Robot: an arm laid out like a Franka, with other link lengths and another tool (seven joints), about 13 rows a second.
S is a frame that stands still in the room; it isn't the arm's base.
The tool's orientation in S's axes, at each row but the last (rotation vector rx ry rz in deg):
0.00, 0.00, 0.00
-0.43, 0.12, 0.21
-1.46, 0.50, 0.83
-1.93, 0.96, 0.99
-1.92, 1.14, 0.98
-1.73, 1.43, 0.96
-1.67, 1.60, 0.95
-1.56, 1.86, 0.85
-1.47, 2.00, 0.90
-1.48, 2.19, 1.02
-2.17, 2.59, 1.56
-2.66, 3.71, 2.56
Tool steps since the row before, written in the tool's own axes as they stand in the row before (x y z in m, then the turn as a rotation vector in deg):
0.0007, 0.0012, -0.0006, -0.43, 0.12, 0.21
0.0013, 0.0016, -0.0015, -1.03, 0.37, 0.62
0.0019, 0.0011, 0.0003, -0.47, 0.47, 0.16
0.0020, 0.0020, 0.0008, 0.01, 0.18, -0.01
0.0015, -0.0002, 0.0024, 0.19, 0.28, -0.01
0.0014, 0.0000, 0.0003, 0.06, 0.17, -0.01
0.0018, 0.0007, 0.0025, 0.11, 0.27, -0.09
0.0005, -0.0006, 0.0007, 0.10, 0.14, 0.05
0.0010, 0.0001, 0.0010, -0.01, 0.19, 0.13
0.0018, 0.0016, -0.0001, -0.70, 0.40, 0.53
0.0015, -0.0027, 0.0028, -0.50, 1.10, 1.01
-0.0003, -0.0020, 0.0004, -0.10, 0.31, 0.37
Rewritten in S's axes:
0.0007, 0.0012, -0.0006, -0.43, 0.12, 0.21
0.0013, 0.0016, -0.0015, -1.03, 0.37, 0.62
0.0019, 0.0011, 0.0003, -0.48, 0.47, 0.15
0.0020, 0.0021, 0.0007, 0.01, 0.18, -0.02
0.0016, -0.0001, 0.0024, 0.18, 0.28, -0.02
0.0014, 0.0000, 0.0003, 0.06, 0.17, -0.02
0.0019, 0.0008, 0.0024, 0.10, 0.27, -0.10
0.0005, -0.0006, 0.0007, 0.10, 0.14, 0.04
0.0010, 0.0001, 0.0010, -0.01, 0.19, 0.13
0.0018, 0.0016, -0.0002, -0.69, 0.40, 0.55
0.0017, -0.0025, 0.0028, -0.49, 1.12, 0.99
-0.0002, -0.0020, 0.0005, -0.09, 0.32, 0.36

